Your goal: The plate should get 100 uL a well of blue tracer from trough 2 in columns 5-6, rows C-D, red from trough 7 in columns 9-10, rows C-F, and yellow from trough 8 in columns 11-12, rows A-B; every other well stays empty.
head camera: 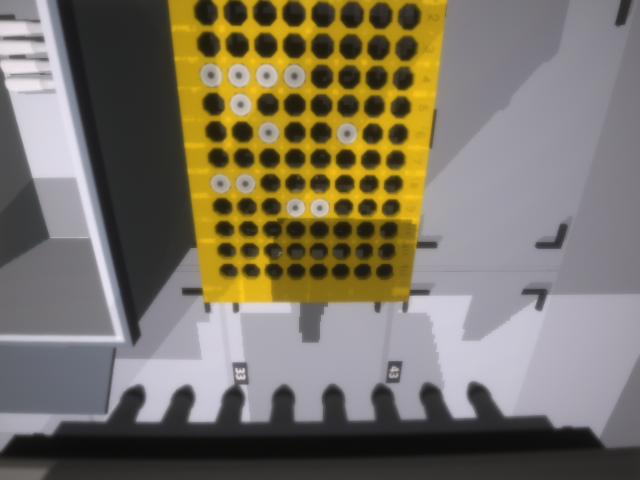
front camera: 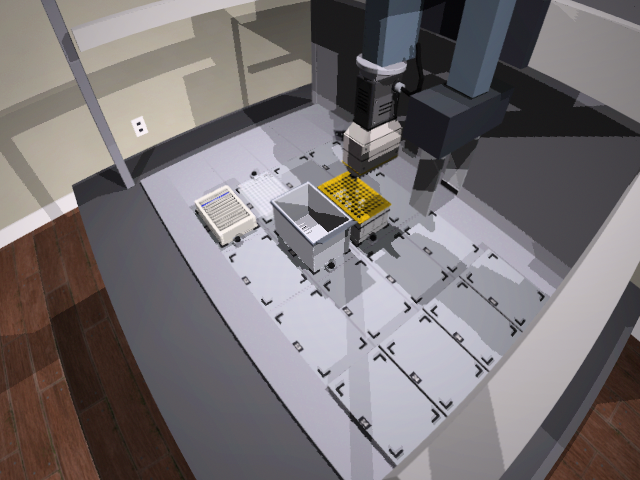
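The pipetting head (front camera: 372,147) hangs low over the far end of the yellow tip rack (front camera: 385,204) (head camera: 305,286). Its eight dark nozzles (head camera: 282,400) show no white tips in the head view. The rack has mostly dark holes, with several white tips (head camera: 266,75) in rows 4, 5, 6, 8 and 9. The pale well plate (front camera: 262,190) lies left of the open bin; its well contents are too small to tell. The cream trough block (front camera: 225,214) stands nearer the left edge; a blue line shows in one trough, and red and yellow cannot be made out. The parked gripper (front camera: 437,198) has its paddles apart, with nothing between them.
The open grey bin (front camera: 312,250) (head camera: 95,222) stands between plate and tip rack, its walls rising close beside the rack. Several white tips (head camera: 28,56) lie inside it. The deck (front camera: 330,335) has black corner marks and number labels. A dark wall stands behind the deck.
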